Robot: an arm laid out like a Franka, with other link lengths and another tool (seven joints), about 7 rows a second.
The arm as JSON. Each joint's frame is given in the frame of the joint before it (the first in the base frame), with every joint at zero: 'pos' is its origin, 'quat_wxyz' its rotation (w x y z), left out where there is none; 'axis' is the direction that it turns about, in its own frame. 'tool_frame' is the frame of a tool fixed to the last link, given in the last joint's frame.
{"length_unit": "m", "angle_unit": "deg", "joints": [
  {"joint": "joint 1", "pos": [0.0, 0.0, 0.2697], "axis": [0.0, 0.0, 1.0]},
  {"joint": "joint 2", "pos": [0.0, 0.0, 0.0], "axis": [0.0, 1.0, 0.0]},
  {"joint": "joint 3", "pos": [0.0, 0.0, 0.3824], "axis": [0.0, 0.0, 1.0]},
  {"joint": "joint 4", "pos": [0.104, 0.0, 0.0], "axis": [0.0, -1.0, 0.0]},
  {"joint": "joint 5", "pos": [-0.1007, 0.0, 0.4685], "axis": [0.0, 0.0, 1.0]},
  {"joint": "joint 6", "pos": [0.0, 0.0, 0.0], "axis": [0.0, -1.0, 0.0]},
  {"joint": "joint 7", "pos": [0.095, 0.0, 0.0], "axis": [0.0, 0.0, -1.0]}
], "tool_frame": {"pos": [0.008, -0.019, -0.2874], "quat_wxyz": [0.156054, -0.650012, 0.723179, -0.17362]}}
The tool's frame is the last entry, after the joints.
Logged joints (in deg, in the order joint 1, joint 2, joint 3, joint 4, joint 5, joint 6, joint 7), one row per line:
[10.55, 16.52, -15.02, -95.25, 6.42, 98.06, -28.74]
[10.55, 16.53, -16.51, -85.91, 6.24, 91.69, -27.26]
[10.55, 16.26, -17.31, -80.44, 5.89, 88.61, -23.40]
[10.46, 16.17, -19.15, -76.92, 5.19, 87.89, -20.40]
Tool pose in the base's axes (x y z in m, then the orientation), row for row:
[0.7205, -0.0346, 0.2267, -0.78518, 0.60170, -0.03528, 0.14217]
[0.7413, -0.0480, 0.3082, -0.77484, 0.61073, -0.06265, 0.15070]
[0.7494, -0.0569, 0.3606, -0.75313, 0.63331, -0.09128, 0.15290]
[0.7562, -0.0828, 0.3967, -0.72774, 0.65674, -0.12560, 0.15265]
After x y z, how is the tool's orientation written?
As a quaternion, x y z w.
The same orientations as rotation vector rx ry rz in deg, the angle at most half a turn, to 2 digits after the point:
[-129.82, 99.48, -5.83]
[-127.50, 100.49, -10.31]
[-123.77, 104.08, -15.00]
[-119.62, 107.95, -20.64]

